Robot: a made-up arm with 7 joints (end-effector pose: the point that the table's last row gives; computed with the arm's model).
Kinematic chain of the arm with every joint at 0, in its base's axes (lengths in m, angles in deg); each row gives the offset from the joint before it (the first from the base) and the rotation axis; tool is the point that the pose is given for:
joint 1: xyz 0 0 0.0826 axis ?
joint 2: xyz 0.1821 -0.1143 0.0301 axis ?
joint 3: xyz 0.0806 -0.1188 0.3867 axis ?
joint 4: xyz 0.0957 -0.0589 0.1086 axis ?
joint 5: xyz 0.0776 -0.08 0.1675 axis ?
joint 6: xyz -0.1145 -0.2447 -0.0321 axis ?
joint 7: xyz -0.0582 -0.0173 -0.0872 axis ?
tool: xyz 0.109 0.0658 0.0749
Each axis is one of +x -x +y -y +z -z.
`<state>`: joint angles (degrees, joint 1 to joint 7).
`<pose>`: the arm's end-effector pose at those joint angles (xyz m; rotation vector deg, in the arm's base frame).
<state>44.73 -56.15 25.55 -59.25 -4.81 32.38 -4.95</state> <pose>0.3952 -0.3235 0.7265 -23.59 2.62 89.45</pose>
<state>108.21 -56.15 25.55 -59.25 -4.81 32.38 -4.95</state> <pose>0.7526 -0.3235 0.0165 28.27 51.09 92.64</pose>
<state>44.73 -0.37 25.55 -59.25 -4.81 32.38 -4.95</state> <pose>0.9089 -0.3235 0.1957 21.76 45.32 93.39</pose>
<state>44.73 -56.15 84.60 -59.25 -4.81 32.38 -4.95</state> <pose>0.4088 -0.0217 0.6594 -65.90 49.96 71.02</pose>
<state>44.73 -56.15 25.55 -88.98 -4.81 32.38 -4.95</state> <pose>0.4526 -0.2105 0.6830 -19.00 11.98 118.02</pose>
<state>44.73 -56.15 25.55 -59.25 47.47 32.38 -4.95</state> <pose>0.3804 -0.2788 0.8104 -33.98 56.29 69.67</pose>
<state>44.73 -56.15 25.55 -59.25 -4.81 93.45 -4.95</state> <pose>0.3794 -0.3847 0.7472 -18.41 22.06 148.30</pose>
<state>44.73 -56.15 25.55 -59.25 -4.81 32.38 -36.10</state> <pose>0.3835 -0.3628 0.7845 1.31 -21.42 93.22</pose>
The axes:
joint 1: +y
joint 2: +y
joint 3: -x
joint 4: -z
joint 5: +y
joint 6: +z
joint 7: +y

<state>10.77 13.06 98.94 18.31 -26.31 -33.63 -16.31</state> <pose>0.5636 0.0501 0.6723 -84.62 -56.73 16.11</pose>
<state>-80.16 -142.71 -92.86 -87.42 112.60 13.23 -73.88</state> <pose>-0.0409 -0.7168 -0.3985 109.69 63.28 -17.26</pose>
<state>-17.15 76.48 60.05 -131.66 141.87 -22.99 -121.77</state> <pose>0.6009 0.3211 0.2229 -22.90 -71.62 -151.89</pose>
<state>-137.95 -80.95 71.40 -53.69 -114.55 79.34 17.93</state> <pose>-0.2492 -0.0789 -0.5026 93.99 -0.54 96.94</pose>
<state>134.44 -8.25 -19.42 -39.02 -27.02 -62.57 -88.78</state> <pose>0.1471 -0.5157 -0.5831 -37.07 21.96 -30.53</pose>
